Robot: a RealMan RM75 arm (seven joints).
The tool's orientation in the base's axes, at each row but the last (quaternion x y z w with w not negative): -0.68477, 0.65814, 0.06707, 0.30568; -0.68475, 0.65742, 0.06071, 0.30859; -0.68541, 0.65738, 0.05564, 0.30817; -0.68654, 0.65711, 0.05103, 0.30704; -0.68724, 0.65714, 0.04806, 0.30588; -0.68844, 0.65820, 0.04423, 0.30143; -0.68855, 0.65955, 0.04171, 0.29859; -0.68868, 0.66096, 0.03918, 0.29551; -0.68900, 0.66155, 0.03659, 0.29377; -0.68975, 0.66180, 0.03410, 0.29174; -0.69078, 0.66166, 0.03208, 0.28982; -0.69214, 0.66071, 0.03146, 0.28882; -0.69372, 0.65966, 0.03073, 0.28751
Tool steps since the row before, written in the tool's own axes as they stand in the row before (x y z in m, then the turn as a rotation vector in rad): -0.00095, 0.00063, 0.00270, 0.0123, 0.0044, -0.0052; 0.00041, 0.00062, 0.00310, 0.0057, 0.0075, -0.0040; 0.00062, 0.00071, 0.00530, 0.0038, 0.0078, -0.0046; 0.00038, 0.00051, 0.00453, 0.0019, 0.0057, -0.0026; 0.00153, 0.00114, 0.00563, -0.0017, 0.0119, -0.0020; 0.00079, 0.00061, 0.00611, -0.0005, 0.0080, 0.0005; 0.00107, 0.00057, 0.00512, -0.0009, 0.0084, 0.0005; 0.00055, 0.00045, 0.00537, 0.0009, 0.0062, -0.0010; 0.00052, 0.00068, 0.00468, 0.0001, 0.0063, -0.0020; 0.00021, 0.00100, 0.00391, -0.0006, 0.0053, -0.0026; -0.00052, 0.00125, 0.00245, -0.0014, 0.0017, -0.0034; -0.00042, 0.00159, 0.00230, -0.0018, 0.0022, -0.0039; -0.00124, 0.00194, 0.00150, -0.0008, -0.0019, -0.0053
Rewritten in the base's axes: 0.00013, 0.00222, -0.00191, -0.0042, -0.0130, -0.0034; 0.00047, 0.00124, -0.00290, -0.0076, -0.0065, -0.0021; 0.00116, 0.00213, -0.00481, -0.0083, -0.0052, -0.0009; 0.00108, 0.00191, -0.00401, -0.0059, -0.0026, -0.0008; 0.00103, 0.00144, -0.00567, -0.0120, 0.0011, -0.0018; 0.00159, 0.00223, -0.00556, -0.0074, 0.0011, -0.0030; 0.00133, 0.00147, -0.00488, -0.0078, 0.0014, -0.0030; 0.00146, 0.00200, -0.00482, -0.0060, -0.0010, -0.0018; 0.00101, 0.00169, -0.00433, -0.0065, -0.0007, -0.0006; 0.00042, 0.00161, -0.00368, -0.0059, -0.0004, 0.0005; -0.00040, 0.00161, -0.00226, -0.0029, -0.0002, 0.0028; -0.00076, 0.00146, -0.00230, -0.0036, 0.0000, 0.0032; -0.00146, 0.00184, -0.00142, -0.0001, -0.0017, 0.0054
